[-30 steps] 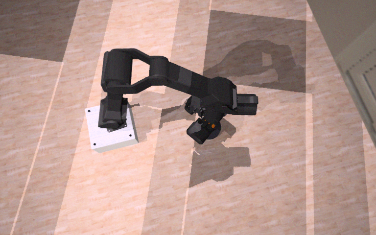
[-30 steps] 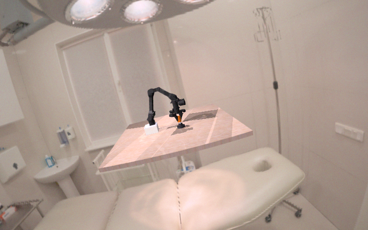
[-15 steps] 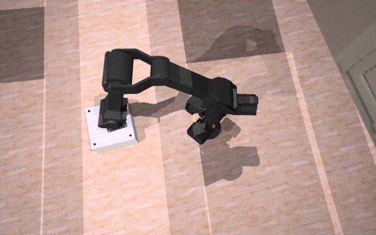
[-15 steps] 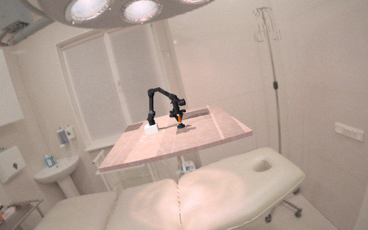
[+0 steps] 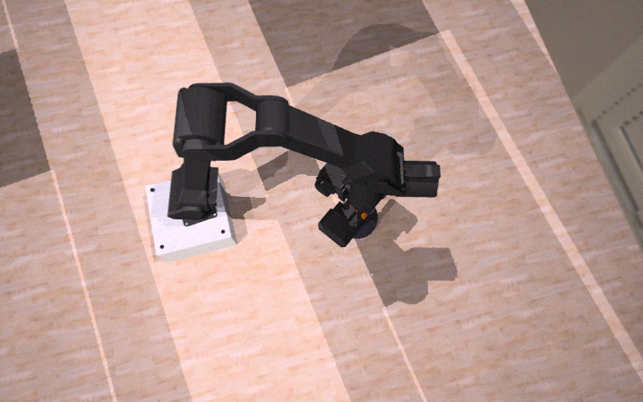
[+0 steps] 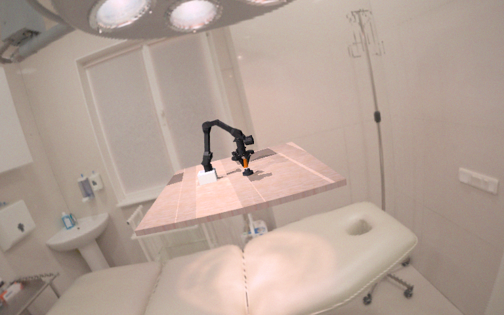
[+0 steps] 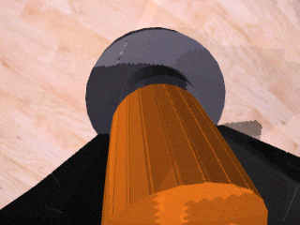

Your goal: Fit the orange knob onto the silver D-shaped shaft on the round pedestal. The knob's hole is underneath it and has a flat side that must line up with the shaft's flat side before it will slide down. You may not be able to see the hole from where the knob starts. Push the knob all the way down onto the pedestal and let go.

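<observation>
Right now my gripper tip is 40 mm above the round pedestal. Round my gripper tip: orange knob (30 mm above).
</observation>
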